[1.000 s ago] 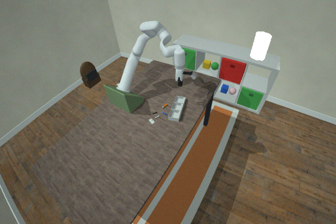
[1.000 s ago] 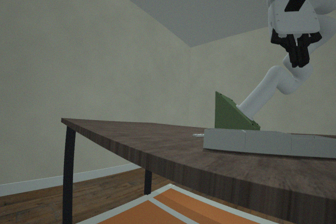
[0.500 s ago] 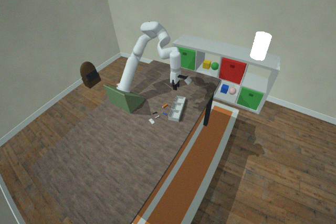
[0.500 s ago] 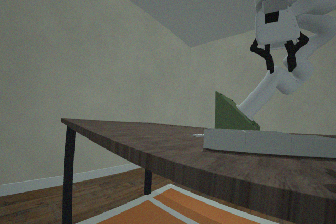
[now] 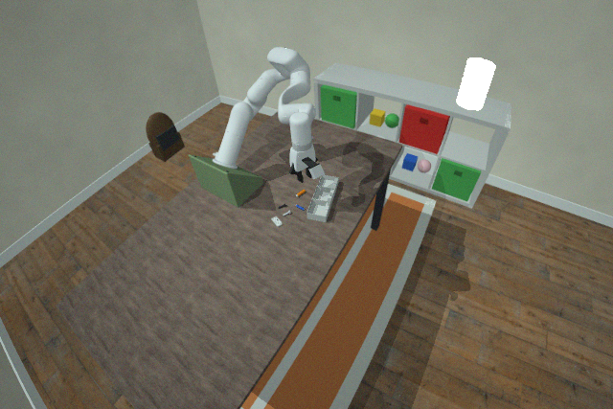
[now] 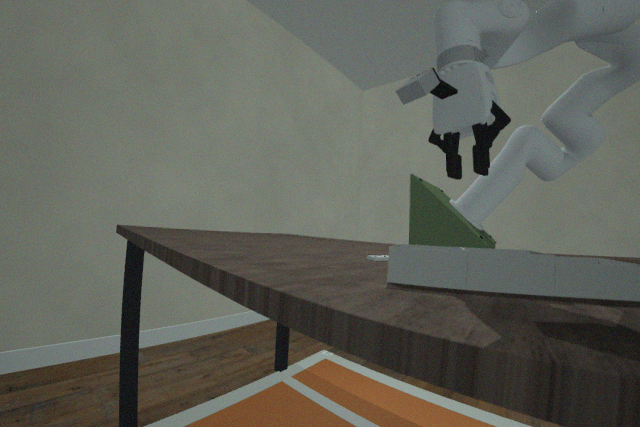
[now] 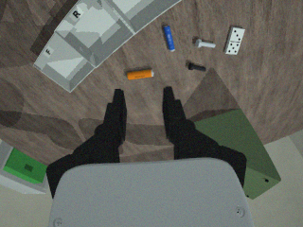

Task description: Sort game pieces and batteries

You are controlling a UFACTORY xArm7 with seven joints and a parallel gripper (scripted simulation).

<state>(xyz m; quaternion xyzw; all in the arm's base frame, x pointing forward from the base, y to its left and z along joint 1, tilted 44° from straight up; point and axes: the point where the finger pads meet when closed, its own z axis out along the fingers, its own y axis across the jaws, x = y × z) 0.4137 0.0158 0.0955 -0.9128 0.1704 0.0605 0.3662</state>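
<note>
Right now the white domino is 170 mm to the right of my hand, 160 mm below it and 50 mm behind it. The rest, counted from my hand: blue battery: 160 mm below, 50 mm to the right; white bin: 140 mm below, 60 mm ahead, 50 mm to the left; orange battery: 160 mm below, 50 mm behind, 20 mm to the left.
</note>
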